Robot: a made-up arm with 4 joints.
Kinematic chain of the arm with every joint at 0, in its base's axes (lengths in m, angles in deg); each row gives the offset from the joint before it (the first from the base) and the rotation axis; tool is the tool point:
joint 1: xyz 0 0 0.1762 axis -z
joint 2: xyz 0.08 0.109 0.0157 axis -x
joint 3: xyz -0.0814 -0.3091 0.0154 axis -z
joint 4: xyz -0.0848 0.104 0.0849 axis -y
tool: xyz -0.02 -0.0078 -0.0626
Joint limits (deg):
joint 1: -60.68..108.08
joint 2: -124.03..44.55
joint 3: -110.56..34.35
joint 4: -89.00..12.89
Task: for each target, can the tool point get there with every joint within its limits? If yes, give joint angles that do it. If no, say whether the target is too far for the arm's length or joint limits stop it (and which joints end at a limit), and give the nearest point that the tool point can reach.
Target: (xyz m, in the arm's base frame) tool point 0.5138 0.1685 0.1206
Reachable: no: joint limits stop it (at a limit: joint 2) | nearest point 0.2615 0.0858 -0.0638 | short by 0.323 m
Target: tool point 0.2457 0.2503 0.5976
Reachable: no: joint limits stop it (at a limit: joint 1, joint 2, joint 4) | nearest point 0.0497 0.1676 0.4712 | short by 0.247 m
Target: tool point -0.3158 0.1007 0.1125
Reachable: yes | joints 80.59 -22.80 -65.17 -57.40
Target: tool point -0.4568 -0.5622 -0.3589
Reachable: no: too far | nearest point -0.1931 -0.2377 -0.0828 | short by 0.501 m
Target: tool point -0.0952 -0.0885 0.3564
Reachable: yes | joints -34.04 23.26 12.08 -72.13
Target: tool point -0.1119 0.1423 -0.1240
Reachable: yes | joints 45.10 -93.53 -32.89 -78.20
